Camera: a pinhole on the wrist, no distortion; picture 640 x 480 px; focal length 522.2 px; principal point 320.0 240.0 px. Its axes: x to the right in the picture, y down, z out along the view. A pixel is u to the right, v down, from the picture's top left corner.
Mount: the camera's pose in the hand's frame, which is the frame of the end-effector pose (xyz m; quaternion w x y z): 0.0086 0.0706 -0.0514 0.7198 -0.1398 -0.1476 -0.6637
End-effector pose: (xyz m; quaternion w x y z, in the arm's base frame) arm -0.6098 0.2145 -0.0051 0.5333 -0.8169 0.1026 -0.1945
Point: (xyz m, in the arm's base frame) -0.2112 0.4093 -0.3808
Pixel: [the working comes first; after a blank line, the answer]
In the camera's frame: 0.0311 0.2133 0.5516

349.4 442.0
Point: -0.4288 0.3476 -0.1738
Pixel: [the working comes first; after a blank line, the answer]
In the camera's frame: 0.0918 0.0709 0.2869

487.0 369.0
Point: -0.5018 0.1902 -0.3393
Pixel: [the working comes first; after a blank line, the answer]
In the camera's frame: -0.1467 0.0471 0.2778

44.3 328.6
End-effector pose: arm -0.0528 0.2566 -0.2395 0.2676 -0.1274 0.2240 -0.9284
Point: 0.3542 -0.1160 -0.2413
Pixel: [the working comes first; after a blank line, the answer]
In the camera's frame: -0.2388 -0.1079 0.4567

47.0 116.6
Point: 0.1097 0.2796 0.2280
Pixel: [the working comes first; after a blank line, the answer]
In the camera's frame: 0.4162 -0.1225 0.3711

outside the picture
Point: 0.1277 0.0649 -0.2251
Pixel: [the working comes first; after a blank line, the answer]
In the camera's frame: -0.0604 -0.0387 0.2384

187.8 155.3
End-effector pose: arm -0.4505 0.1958 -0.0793 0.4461 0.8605 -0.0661 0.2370
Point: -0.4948 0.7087 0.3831
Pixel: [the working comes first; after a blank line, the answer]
In the camera's frame: -0.2043 0.2193 -0.5645

behind the camera
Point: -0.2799 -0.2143 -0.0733
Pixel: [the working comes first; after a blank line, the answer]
In the camera's frame: 0.0701 0.1111 0.4452

402.2 370.4
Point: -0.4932 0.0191 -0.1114
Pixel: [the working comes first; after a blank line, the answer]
In the camera's frame: 0.0487 -0.0772 0.1893

454.4 27.0
